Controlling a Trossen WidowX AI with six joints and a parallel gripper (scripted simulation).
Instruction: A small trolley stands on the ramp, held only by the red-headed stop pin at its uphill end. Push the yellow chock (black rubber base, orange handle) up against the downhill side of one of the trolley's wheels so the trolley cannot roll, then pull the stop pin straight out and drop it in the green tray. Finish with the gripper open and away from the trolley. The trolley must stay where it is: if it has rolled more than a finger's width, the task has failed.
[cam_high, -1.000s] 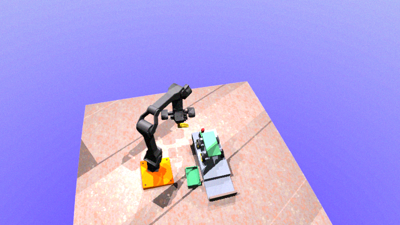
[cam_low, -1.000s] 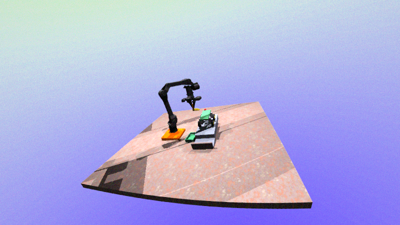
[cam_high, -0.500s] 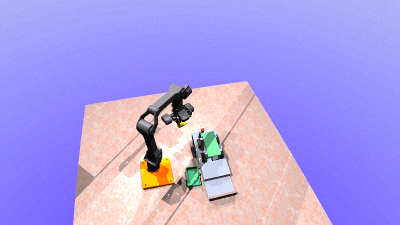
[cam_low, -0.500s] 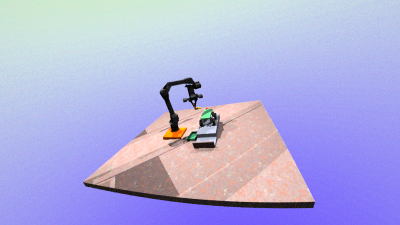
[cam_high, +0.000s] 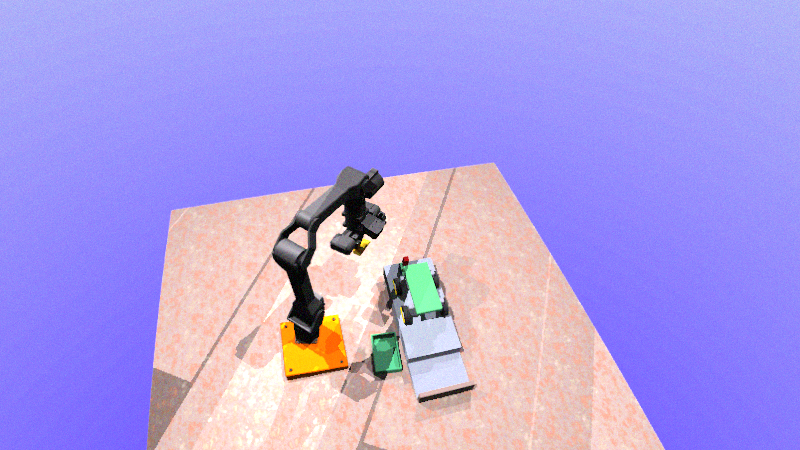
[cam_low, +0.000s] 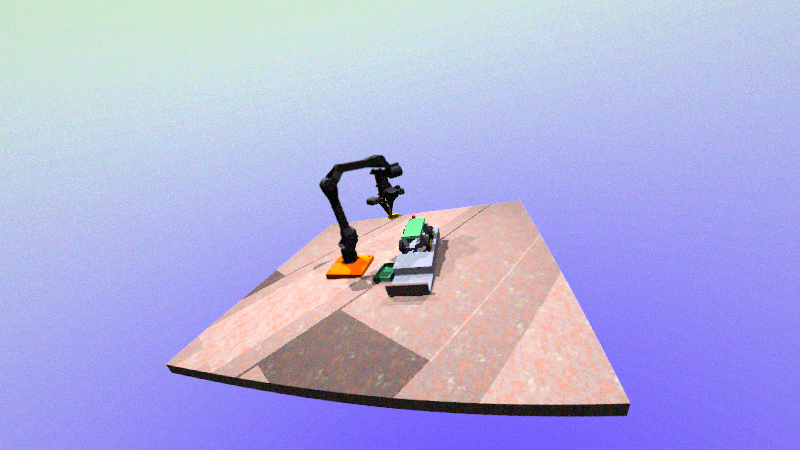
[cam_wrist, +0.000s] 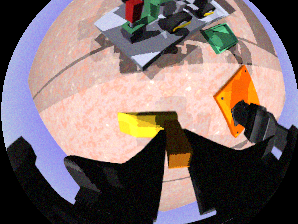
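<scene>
My gripper tip is 20 mm to the right of the yellow chock, 10 mm short of it and 10 mm above it. Also, from my gripper tip: red-headed stop pin 140 mm ahead, 50 mm below, 30 mm to the right; then green tray 260 mm to the right, 180 mm below, 70 mm ahead; then trolley 170 mm ahead, 130 mm to the right, 60 mm below.
</scene>
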